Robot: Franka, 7 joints.
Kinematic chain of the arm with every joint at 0, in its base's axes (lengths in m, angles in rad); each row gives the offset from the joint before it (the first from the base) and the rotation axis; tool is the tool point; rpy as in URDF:
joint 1: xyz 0 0 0.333 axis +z
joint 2: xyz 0 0 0 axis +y
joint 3: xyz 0 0 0.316 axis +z
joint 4: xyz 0.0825 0 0 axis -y
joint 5: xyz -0.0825 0 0.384 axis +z
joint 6: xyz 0 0 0 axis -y
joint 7: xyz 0.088 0 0 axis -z
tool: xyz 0 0 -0.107 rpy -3.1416 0 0
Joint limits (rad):
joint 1: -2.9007..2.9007
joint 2: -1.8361..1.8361
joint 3: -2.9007..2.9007
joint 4: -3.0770..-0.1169
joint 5: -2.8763..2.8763
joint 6: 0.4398..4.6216
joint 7: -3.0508..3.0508
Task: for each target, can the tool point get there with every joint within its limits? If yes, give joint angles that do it. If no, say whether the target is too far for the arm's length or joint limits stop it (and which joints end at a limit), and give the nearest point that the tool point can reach.
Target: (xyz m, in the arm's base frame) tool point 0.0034 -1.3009 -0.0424
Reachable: no: too far | nearest point 0.0022 -0.8243 0.0951 | short by 0.496 m
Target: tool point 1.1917 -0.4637 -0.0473
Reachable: no: too far | nearest point 0.7663 -0.2982 0.0884 | short by 0.476 m
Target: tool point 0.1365 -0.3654 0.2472
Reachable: yes | joints 0.1888 0.7177 -1.1831 -2.3431 -0.4223 1.4640 0.6952
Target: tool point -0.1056 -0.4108 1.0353
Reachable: yes | joints 0.2489 0.0523 -2.0072 -0.9451 1.3644 2.9135 -0.7754
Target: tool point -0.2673 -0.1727 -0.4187
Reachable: no: joint limits stop it (at a limit: joint 2) | nearest point -0.2644 -0.1708 -0.3598 | short by 0.059 m
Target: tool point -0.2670 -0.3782 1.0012
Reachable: yes | joints 2.0904 -0.5744 1.2006 -0.9280 2.2915 2.7813 0.7470
